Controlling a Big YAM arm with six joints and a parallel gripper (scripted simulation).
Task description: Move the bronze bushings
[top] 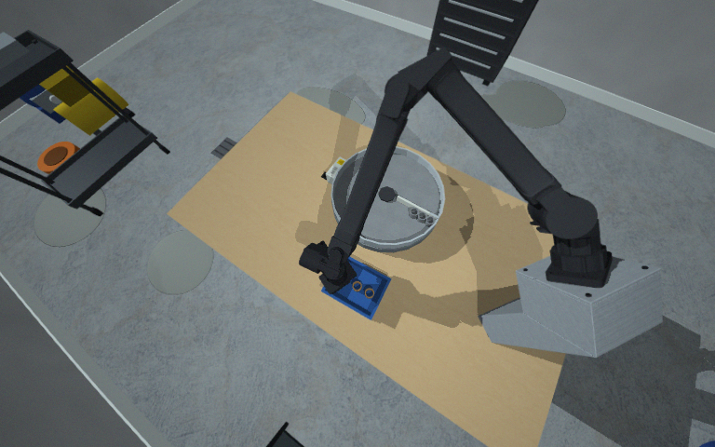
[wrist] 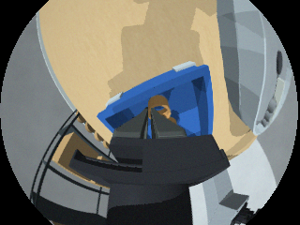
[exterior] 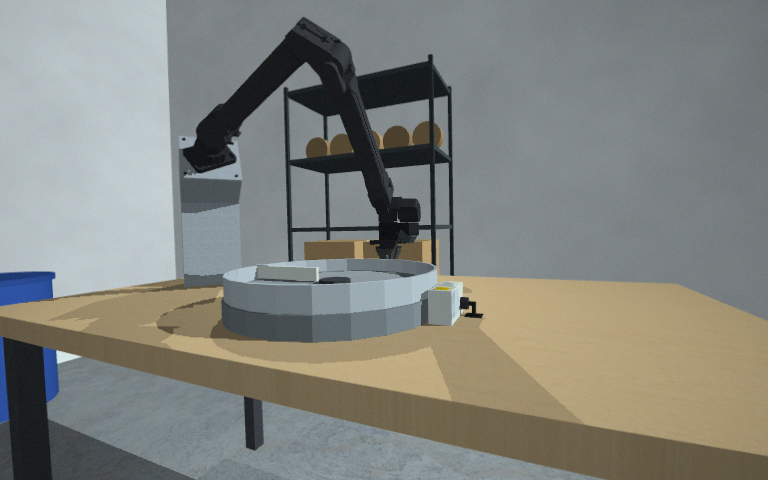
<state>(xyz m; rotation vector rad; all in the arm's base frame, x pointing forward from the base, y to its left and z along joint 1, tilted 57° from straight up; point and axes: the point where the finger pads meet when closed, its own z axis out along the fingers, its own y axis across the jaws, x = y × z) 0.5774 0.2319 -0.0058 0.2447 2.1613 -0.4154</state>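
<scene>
Now: the blue crate 60 mm behind my hand, 10 mm to the right of it and 10 mm below it. From my hand the other things lie so: grey turntable (360 mm to the right, 20 mm above, 10 mm behind).
</scene>
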